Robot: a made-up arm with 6 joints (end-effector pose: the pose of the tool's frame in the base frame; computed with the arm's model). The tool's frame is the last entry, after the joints. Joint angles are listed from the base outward.
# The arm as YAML. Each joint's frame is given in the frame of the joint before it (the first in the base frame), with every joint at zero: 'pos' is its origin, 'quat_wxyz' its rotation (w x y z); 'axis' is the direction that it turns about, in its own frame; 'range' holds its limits. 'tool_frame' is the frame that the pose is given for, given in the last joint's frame.
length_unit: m
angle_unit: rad
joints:
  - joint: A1
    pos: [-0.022, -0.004, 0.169]
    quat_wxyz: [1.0, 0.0, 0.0, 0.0]
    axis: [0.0, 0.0, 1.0]
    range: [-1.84, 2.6]
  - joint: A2
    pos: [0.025, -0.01, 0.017]
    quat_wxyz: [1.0, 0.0, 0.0, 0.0]
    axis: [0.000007, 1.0, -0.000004]
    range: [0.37, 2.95]
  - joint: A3
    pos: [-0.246, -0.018, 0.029]
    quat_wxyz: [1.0, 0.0, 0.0, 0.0]
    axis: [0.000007, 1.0, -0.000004]
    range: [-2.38, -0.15]
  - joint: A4
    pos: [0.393, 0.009, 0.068]
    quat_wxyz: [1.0, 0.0, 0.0, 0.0]
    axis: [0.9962, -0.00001, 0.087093]
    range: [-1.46, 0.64]
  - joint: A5
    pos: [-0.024, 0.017, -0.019]
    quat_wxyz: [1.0, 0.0, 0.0, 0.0]
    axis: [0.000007, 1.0, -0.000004]
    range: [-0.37, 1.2]
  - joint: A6
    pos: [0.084, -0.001, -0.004]
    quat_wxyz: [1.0, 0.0, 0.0, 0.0]
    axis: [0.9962, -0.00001, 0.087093]
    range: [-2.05, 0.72]
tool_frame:
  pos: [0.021, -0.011, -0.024]
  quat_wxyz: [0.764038, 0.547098, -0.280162, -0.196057]
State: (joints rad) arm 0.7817 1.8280 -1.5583 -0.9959 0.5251 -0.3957
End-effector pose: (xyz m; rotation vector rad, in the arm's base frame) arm 0.4396 0.3123 0.3215 -0.2611 -0.2835 0.3911
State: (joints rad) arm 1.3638 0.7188 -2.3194 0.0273 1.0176 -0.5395
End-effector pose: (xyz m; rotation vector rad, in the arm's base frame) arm -0.0213 -0.1100 0.7789 1.4622 -0.5137 1.0472
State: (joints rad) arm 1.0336 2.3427 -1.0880 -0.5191 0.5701 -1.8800
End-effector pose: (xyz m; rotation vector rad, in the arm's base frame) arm 0.2203 0.2928 -0.0909 -1.2932 0.5671 1.7998
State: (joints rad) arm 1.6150 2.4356 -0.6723 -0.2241 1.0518 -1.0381
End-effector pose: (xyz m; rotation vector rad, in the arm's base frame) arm 0.0285 0.1127 -0.0760 -1.8044 1.2356 0.9069
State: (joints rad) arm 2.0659 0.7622 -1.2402 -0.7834 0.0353 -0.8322
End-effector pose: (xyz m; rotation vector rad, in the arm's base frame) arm -0.0971 0.2514 0.6403 0.9555 -1.1173 1.6656
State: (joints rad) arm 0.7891 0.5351 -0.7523 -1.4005 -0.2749 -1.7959
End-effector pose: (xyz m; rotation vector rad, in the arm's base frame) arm 0.1662 0.1792 0.5177 -1.5352 -1.7735 0.8675
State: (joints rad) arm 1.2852 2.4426 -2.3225 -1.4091 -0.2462 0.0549
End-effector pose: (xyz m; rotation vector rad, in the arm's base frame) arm 0.2229 0.6667 0.3289 0.4105 -0.6384 1.4261
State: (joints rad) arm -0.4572 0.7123 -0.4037 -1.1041 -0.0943 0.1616
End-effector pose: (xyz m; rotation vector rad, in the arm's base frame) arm 0.2446 -0.1970 0.2686 0.1673 -0.5208 -0.5616
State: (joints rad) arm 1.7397 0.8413 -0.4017 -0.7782 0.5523 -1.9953
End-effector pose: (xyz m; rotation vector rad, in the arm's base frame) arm -0.0109 0.3172 0.2203 -1.3560 -1.0322 2.0594
